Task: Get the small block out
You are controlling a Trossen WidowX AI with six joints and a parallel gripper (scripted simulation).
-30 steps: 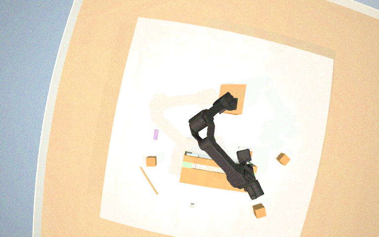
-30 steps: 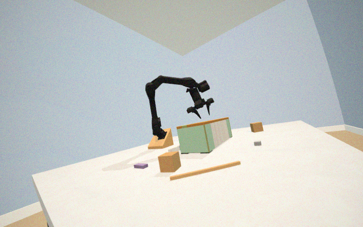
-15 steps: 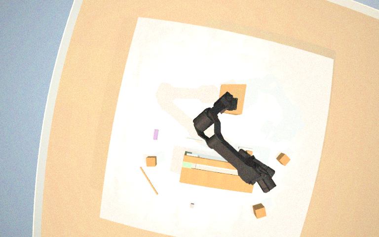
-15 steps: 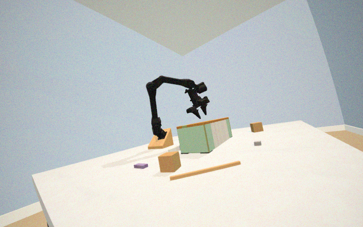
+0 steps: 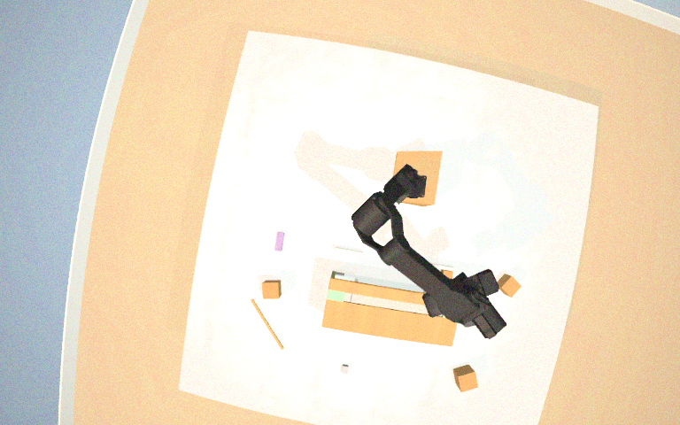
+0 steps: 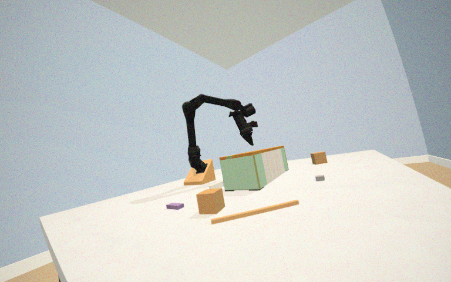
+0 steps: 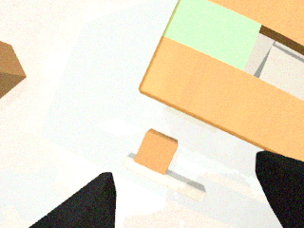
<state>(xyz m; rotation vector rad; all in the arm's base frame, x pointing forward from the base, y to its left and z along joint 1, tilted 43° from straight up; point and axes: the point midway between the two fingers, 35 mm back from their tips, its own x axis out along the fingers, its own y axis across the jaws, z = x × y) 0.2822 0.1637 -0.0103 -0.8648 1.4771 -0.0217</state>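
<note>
My gripper tip is 3 cm past the orange block, 2 cm to the right of it and 15 cm above it. The rest, counted from my gripper tip: grey block: 33 cm ahead, 26 cm to the right, 16 cm below; purple tile: 6 cm behind, 53 cm to the right, 16 cm below; clear-fronted box: 5 cm ahead, 15 cm to the right, 10 cm below.
</note>
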